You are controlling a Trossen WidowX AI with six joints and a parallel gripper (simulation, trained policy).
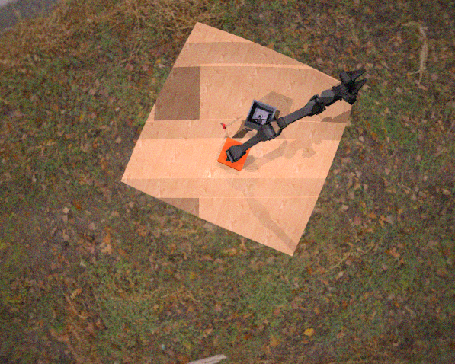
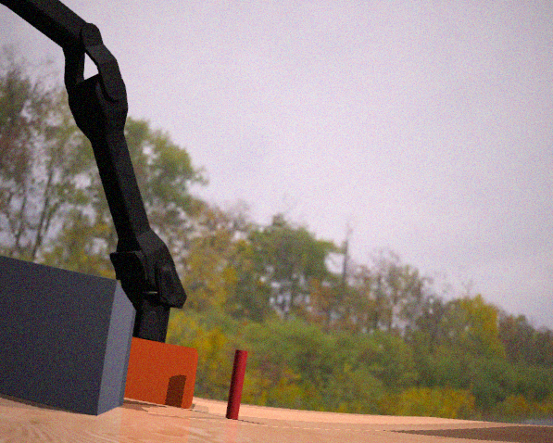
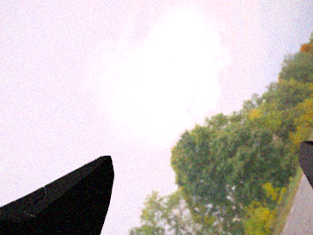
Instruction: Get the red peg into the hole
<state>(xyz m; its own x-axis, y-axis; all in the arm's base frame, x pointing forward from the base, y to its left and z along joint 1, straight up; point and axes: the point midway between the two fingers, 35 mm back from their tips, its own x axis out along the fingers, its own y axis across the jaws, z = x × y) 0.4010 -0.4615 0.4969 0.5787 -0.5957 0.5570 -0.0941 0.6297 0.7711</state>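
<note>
The red peg lies 230 mm behind my gripper tip, 580 mm to the left of it and 560 mm below it. Also, from my gripper tip: dark box (120 mm behind, 360 mm to the left, 570 mm below); then pale plate (120 mm behind, 360 mm to the left, 550 mm below).
</note>
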